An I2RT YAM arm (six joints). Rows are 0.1 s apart.
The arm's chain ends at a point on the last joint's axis. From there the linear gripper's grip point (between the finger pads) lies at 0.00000 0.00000 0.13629 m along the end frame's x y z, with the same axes.
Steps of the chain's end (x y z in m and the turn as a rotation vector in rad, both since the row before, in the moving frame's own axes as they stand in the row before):
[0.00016 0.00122 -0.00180 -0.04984 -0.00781 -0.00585]
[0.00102 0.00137 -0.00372 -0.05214 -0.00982 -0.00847]
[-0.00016 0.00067 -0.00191 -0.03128 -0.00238 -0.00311]
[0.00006 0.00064 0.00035 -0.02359 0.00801 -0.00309]
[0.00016 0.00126 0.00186 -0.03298 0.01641 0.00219]
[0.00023 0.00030 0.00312 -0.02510 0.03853 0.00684]
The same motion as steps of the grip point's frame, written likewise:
[-0.00088 0.00801 -0.00197 -0.04984 -0.00781 -0.00585]
[-0.00029 0.00848 -0.00391 -0.05214 -0.00982 -0.00847]
[-0.00048 0.00493 -0.00198 -0.03128 -0.00238 -0.00311]
[0.00116 0.00385 0.00031 -0.02359 0.00801 -0.00309]
[0.00239 0.00576 0.00177 -0.03298 0.01641 0.00219]
[0.00547 0.00374 0.00298 -0.02510 0.03853 0.00684]

